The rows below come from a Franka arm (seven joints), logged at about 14 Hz.
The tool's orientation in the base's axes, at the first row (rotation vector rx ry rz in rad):
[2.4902 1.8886 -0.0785]
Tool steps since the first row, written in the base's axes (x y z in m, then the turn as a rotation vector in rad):
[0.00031 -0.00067 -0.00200 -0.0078 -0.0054 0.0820]
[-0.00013 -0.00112 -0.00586 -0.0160 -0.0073 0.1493]
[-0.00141 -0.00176 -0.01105 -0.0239 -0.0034 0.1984]
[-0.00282 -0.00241 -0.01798 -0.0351 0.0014 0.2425]
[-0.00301 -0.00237 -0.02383 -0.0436 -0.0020 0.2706]
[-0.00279 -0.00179 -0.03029 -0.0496 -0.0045 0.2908]
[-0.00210 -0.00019 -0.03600 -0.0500 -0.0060 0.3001]
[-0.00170 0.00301 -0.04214 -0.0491 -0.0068 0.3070]
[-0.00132 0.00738 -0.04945 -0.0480 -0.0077 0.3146]
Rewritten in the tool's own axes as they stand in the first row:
[-0.00046 0.00052 0.00202 -0.0113 -0.0075 -0.0814]
[-0.00082 0.00028 0.00590 -0.0187 -0.0161 -0.1483]
[-0.00153 -0.00068 0.01115 -0.0195 -0.0257 -0.1972]
[-0.00219 -0.00174 0.01814 -0.0200 -0.0386 -0.2411]
[-0.00192 -0.00182 0.02399 -0.0270 -0.0464 -0.2688]
[-0.00098 -0.00165 0.03041 -0.0320 -0.0518 -0.2887]
[0.00102 -0.00132 0.03602 -0.0340 -0.0520 -0.2979]
[0.00451 -0.00168 0.04201 -0.0349 -0.0510 -0.3048]
[0.00918 -0.00236 0.04911 -0.0358 -0.0499 -0.3124]

